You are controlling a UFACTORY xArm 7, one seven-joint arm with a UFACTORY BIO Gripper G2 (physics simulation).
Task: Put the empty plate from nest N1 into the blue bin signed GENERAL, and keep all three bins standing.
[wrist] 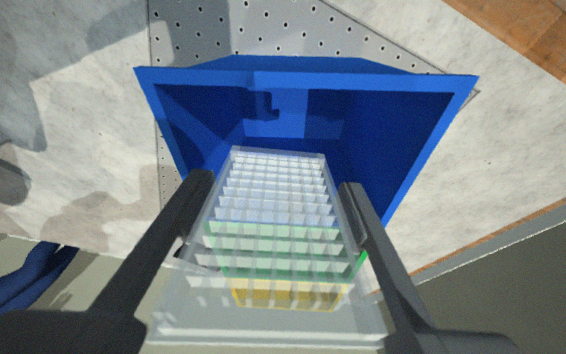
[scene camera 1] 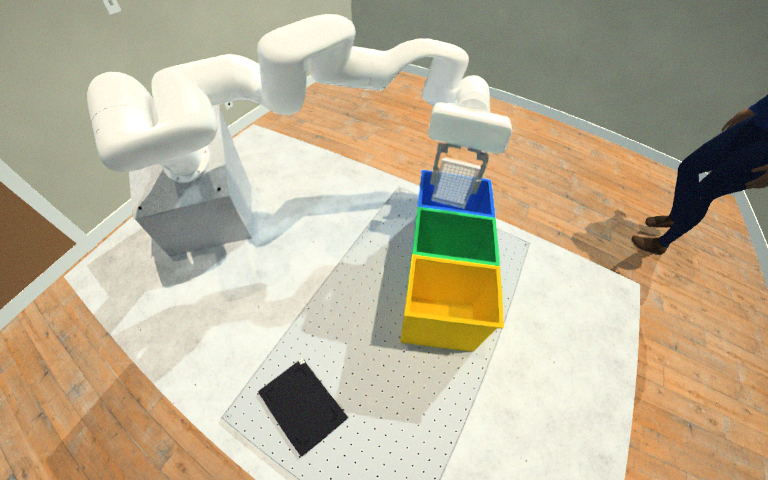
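Pixels of known places: end effector, tool point: (wrist: 276, 208) (scene camera 1: 455, 181); arm's base, origin of the base link: (scene camera 1: 186, 159).
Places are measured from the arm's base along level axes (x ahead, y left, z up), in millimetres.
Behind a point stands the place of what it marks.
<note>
A clear plate (scene camera 1: 454, 182) {x 596, y 319, z -12 mm} (wrist: 278, 207) {x 596, y 326, z -20 mm} with a grid of wells is tilted steeply between the fingers. My gripper (scene camera 1: 457, 185) {x 594, y 328, z -17 mm} (wrist: 277, 181) {x 594, y 328, z -17 mm} is shut on the plate by its two side edges. It is over the mouth of the blue bin (scene camera 1: 484, 198) {x 662, y 403, z -93 mm} (wrist: 350, 82) {x 600, y 401, z -51 mm}, and the plate's lower end overlaps the opening in both views. How far it reaches inside is hard to tell. The green bin (scene camera 1: 456, 237) {x 650, y 276, z -133 mm} (wrist: 363, 257) {x 733, y 265, z -51 mm} and the yellow bin (scene camera 1: 447, 333) {x 745, y 47, z -129 mm} stand upright in a row with the blue one. The sign GENERAL does not show.
A black nest (scene camera 1: 303, 407) {x 582, y -230, z -219 mm}, its label unreadable, lies on the perforated board (scene camera 1: 390, 390) {x 707, y -93, z -231 mm} (wrist: 295, 25) {x 561, y 416, z -231 mm}. The robot's grey pedestal (scene camera 1: 198, 229) {x 62, y -86, z -159 mm} stands at the left. A person (scene camera 1: 705, 175) (wrist: 30, 272) in dark blue stands beyond the bins, on the wooden floor.
</note>
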